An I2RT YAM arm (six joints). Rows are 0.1 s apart.
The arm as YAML. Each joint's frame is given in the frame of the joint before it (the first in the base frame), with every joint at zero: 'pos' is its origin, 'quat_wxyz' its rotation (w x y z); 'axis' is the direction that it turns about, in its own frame. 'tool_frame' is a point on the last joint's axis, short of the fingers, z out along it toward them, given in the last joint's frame.
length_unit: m
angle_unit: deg
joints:
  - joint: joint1
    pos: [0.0, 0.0, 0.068]
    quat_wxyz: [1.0, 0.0, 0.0, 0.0]
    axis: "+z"
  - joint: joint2
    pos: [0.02, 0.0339, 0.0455]
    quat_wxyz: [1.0, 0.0, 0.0, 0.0]
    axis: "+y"
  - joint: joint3
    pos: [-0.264, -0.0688, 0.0]
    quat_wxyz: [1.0, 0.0, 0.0, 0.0]
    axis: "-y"
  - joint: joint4
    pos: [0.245, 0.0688, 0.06]
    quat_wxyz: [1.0, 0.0, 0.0, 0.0]
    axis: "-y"
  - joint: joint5
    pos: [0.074, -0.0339, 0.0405]
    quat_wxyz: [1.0, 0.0, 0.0, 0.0]
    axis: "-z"
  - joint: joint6
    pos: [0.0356, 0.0, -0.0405]
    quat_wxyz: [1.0, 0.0, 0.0, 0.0]
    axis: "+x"
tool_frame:
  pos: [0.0, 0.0, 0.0]
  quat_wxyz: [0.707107, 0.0, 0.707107, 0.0]
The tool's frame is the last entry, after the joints.
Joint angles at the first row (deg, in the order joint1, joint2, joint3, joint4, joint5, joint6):
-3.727 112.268 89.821 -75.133 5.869 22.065
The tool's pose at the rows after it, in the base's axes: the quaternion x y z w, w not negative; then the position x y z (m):
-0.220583, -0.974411, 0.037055, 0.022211, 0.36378, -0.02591, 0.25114
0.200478, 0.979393, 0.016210, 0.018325, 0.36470, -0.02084, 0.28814
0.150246, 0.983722, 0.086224, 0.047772, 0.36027, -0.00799, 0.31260
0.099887, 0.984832, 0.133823, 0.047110, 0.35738, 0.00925, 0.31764
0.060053, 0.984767, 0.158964, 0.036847, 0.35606, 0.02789, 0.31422
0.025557, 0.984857, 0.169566, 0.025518, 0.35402, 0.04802, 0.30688
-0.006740, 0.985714, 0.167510, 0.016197, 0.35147, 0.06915, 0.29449
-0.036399, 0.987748, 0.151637, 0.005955, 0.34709, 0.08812, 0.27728
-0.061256, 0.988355, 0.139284, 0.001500, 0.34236, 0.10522, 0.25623
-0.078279, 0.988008, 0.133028, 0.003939, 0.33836, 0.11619, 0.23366
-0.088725, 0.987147, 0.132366, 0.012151, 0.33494, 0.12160, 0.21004
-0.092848, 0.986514, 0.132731, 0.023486, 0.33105, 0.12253, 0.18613
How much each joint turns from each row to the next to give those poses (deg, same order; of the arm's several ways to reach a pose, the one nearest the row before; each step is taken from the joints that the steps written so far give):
0.023 -0.349 8.809 -4.765 -2.077 -0.153
0.283 -1.706 6.118 -2.294 -5.333 -2.164
1.246 -2.141 2.516 -0.373 -7.650 -4.022
2.208 -0.677 0.086 -0.283 -5.530 -3.191
2.710 0.020 -0.854 0.175 -2.972 -1.814
3.126 0.002 -1.723 0.938 -1.268 -0.939
3.432 -0.001 -2.821 2.209 0.219 -0.438
3.277 0.000 -3.825 2.775 1.726 -0.394
2.973 0.001 -4.719 4.348 1.399 0.000
1.946 -0.002 -5.116 5.487 0.831 0.001
1.027 0.002 -5.442 6.471 0.328 -0.066
0.372 0.000 -5.639 6.972 0.284 0.044

